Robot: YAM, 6 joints.
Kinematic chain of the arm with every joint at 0, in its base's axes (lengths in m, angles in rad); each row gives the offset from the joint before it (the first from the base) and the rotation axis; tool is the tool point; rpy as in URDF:
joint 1: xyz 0 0 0.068 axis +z
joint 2: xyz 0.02 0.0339 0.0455 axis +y
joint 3: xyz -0.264 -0.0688 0 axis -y
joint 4: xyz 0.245 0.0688 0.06 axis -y
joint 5: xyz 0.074 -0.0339 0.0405 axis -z
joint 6: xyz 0.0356 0 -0.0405 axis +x
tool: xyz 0 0 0 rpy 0 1.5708 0
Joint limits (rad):
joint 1: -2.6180..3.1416
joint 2: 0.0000..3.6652
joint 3: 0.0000..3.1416
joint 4: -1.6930..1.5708
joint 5: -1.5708..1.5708
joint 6: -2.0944..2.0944
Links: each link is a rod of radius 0.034 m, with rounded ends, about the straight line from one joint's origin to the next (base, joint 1, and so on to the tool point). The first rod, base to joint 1, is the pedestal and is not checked.
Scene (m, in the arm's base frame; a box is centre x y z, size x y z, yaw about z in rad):
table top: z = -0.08
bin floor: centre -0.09 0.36 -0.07 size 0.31 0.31 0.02 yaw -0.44
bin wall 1: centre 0.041 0.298 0 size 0.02 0.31 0.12 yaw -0.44
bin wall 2: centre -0.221 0.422 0 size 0.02 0.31 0.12 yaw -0.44
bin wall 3: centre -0.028 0.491 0 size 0.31 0.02 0.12 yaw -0.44
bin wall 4: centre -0.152 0.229 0 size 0.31 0.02 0.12 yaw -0.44
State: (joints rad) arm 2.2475 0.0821 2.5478 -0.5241 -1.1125 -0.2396
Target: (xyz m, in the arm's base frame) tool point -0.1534 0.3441 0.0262
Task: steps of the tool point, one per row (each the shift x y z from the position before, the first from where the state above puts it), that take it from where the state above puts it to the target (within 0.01 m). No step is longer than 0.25 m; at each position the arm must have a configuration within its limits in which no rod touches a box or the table.
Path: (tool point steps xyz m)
1: -0.0897 0.0870 0.1660
2: -0.1095 0.1347 0.1046
3: -0.1087 0.1606 0.0300
4: -0.0900 0.1601 -0.0444
5: -0.0593 0.1333 -0.1064
6: -0.0246 0.0859 -0.1464
7: 0.0073 0.0272 -0.1588
8: 0.0302 -0.0315 -0.1437

